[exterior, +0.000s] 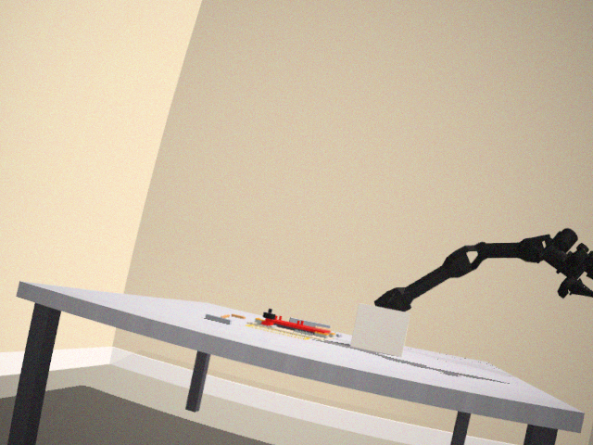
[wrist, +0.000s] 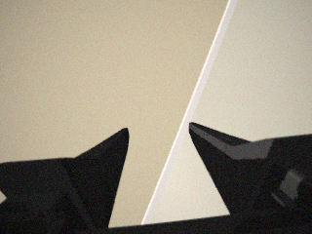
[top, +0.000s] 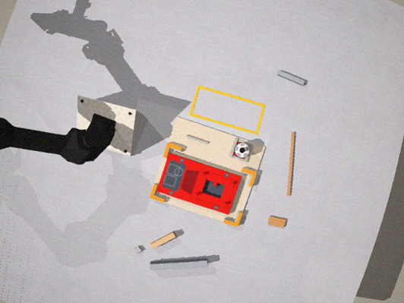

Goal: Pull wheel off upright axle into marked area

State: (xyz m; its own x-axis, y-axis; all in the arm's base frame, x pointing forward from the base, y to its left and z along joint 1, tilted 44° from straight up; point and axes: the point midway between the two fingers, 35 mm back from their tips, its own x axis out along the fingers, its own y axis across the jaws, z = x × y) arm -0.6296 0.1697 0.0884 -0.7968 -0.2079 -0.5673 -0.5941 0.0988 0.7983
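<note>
My gripper tip is 100 cm short of the wheel and 26 cm above it. Round my gripper tip: thin wooden rod (114 cm ahead, 30 cm below, 1 cm to the left); then grey bar (95 cm ahead, 35 cm to the right, 28 cm below).
</note>
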